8 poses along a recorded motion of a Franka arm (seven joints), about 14 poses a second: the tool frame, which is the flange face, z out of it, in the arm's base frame.
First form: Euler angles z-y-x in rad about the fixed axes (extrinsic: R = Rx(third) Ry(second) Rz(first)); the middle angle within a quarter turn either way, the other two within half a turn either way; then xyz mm.
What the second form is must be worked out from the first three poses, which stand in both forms.
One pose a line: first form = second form
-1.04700, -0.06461, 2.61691, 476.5, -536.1, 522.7 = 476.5, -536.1, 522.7, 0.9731, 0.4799, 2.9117
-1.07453, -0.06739, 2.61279, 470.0, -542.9, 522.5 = 470.0, -542.9, 522.5, 1.0020, 0.4908, 2.9255
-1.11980, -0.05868, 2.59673, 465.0, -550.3, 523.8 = 465.0, -550.3, 523.8, 1.0488, 0.5102, 2.9329
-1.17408, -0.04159, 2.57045, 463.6, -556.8, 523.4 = 463.6, -556.8, 523.4, 1.1046, 0.5377, 2.9345
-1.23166, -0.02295, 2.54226, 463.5, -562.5, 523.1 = 463.5, -562.5, 523.1, 1.1651, 0.5684, 2.9387
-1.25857, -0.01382, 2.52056, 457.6, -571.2, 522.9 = 457.6, -571.2, 522.9, 1.1919, 0.5910, 2.9378
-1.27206, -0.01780, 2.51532, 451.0, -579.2, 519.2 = 451.0, -579.2, 519.2, 1.2063, 0.5997, 2.9481
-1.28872, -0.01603, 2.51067, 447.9, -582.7, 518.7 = 447.9, -582.7, 518.7, 1.2252, 0.6067, 2.9558
